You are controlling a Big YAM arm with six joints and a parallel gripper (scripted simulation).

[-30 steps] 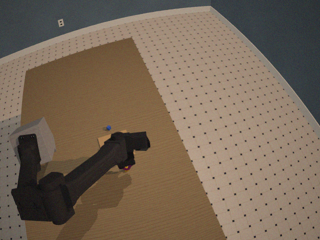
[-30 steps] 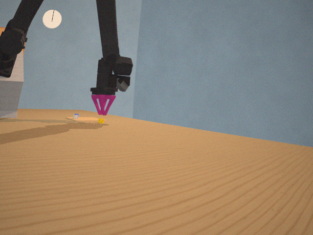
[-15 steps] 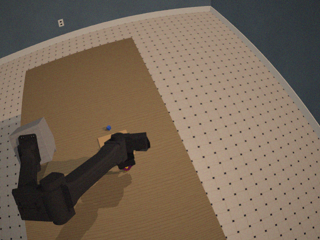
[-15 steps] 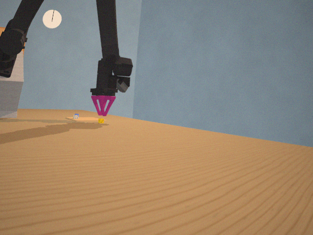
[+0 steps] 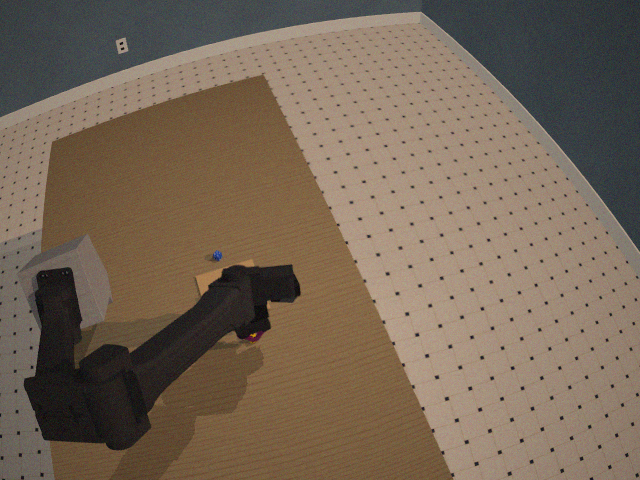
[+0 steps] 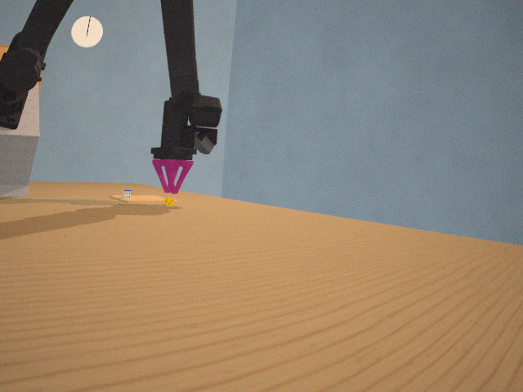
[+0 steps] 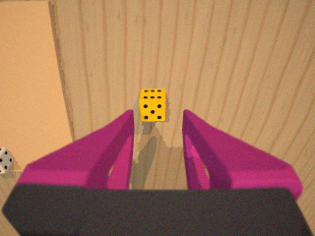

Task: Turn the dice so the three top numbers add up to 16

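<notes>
Right now the yellow die is 3 cm below my hand. Also, from my hand: mat 13 cm to the left, 3 cm below, 2 cm behind; then white die 12 cm to the left, 7 cm behind, 2 cm below; then blue die 24 cm to the left, 3 cm below, 3 cm behind.
</notes>
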